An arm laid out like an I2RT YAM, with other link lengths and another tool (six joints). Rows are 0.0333 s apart.
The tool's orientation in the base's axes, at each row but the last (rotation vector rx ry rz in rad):
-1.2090, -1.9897, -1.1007
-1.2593, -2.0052, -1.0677
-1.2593, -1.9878, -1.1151
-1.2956, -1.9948, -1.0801
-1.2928, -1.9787, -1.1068
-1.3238, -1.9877, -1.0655
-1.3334, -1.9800, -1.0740
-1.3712, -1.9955, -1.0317
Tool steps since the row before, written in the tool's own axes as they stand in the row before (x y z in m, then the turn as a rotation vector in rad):
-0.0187, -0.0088, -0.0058, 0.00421, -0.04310, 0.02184
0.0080, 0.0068, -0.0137, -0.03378, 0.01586, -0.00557
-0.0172, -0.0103, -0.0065, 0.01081, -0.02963, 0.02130
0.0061, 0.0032, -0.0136, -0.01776, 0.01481, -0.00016
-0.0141, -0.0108, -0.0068, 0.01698, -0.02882, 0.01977
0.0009, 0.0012, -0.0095, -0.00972, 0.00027, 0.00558
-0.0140, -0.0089, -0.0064, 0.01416, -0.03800, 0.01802
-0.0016, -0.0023, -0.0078, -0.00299, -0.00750, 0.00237
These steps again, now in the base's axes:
0.0005, -0.0155, -0.0149, -0.04152, 0.00958, -0.02316
0.0032, -0.0060, 0.0159, 0.02872, -0.01698, -0.01762
-0.0020, -0.0159, -0.0137, -0.03154, 0.01662, -0.01331
0.0005, -0.0077, 0.0132, 0.02073, -0.00565, -0.00854
-0.0042, -0.0149, -0.0111, -0.03309, 0.01902, -0.00727
0.0007, -0.0072, 0.0064, 0.00402, -0.00028, -0.01046
-0.0030, -0.0143, -0.0101, -0.04032, 0.01463, -0.01138
-0.0017, -0.0077, 0.0027, -0.00586, -0.00125, -0.00590

